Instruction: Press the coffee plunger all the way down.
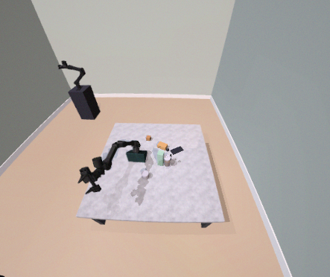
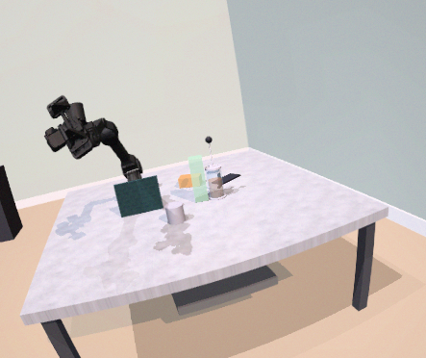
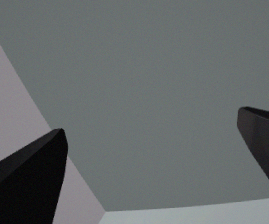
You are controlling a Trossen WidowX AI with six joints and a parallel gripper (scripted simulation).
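The coffee press lies 500 mm ahead of my gripper tip, 550 mm to the left of it and 370 mm below it. The rest, counted from my gripper tip: tall pale green box 430 mm ahead, 550 mm to the left, 400 mm below.
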